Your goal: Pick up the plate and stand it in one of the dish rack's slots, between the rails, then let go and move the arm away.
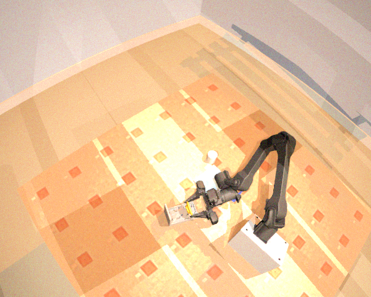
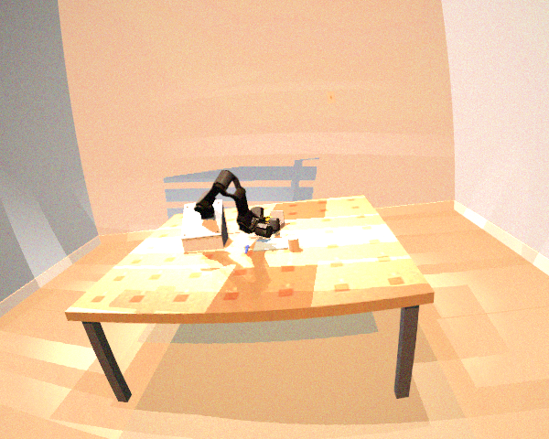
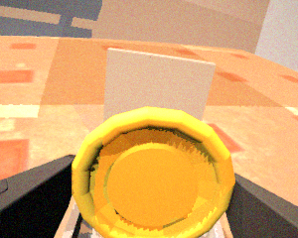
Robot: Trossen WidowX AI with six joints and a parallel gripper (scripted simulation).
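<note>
My gripper tip is 1 cm short of the dish rack, 2 cm to the right of it and 2 cm above it. From my gripper tip the other things lie so: yellow plate 1 cm to the right.
</note>
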